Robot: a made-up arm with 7 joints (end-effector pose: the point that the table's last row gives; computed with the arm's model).
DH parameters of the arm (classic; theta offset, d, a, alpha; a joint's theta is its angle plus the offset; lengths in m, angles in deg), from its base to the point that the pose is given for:
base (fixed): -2.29 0 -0.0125 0
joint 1: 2.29 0.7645 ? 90
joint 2: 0 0.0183 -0.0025 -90
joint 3: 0 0.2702 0.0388 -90
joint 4: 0 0.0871 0.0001 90
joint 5: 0 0.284 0.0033 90
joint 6: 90 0.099 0.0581 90
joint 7: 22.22 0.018 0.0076 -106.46
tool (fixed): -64.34 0.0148 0 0
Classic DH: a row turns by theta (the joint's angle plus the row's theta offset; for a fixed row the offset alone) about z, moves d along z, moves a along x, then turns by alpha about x.
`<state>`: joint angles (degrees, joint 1 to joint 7).
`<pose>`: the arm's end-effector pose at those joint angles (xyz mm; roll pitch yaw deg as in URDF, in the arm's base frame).
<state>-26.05 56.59 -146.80 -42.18 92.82 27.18 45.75</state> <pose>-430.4 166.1 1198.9 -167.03 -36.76 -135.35</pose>
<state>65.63 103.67 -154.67 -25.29 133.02 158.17 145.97</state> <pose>-114.6 -554.7 682.7 43.55 22.88 -149.71</pose>
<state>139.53 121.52 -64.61 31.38 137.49 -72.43 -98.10</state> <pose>519.6 -313.1 725.9 -80.97 6.14 -152.15</pose>
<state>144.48 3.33 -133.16 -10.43 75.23 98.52 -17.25</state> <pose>126.3 -7.0 1330.7 -102.48 -51.38 -75.75</pose>
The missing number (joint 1, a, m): -0.0258
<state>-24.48 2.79 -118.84 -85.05 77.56 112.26 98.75</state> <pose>140.0 121.9 1151.8 105.32 -20.93 35.88</pose>
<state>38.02 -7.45 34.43 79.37 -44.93 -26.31 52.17</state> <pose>132.6 319.8 1103.9 50.41 15.38 -47.96</pose>
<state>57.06 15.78 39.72 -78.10 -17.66 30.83 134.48</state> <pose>-23.2 -385.3 994.9 -11.46 -85.80 -10.89</pose>
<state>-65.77 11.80 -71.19 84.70 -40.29 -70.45 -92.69</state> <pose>-335.1 -124.2 1073.1 -136.79 55.62 45.07</pose>
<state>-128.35 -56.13 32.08 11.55 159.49 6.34 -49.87</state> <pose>-146.5 -519.9 1095.2 -94.86 -76.23 -144.25</pose>
